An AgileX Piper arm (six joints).
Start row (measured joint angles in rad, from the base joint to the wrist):
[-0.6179 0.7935 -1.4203 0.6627 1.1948 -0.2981]
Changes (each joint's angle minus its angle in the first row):
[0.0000 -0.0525 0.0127 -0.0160 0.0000 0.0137]
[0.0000 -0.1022 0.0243 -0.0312 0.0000 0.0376]
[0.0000 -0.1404 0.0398 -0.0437 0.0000 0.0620]
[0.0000 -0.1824 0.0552 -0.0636 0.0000 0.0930]
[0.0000 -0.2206 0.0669 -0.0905 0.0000 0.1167]
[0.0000 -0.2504 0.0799 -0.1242 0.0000 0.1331]
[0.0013 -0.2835 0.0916 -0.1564 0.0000 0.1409]
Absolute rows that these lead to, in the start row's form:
[-0.6179 0.7410 -1.4076 0.6467 1.1948 -0.2844]
[-0.6179 0.6913 -1.3960 0.6315 1.1948 -0.2605]
[-0.6179 0.6531 -1.3805 0.6190 1.1948 -0.2361]
[-0.6179 0.6111 -1.3651 0.5991 1.1948 -0.2051]
[-0.6179 0.5729 -1.3534 0.5722 1.1948 -0.1814]
[-0.6179 0.5431 -1.3404 0.5385 1.1948 -0.1650]
[-0.6166 0.5100 -1.3287 0.5063 1.1948 -0.1572]

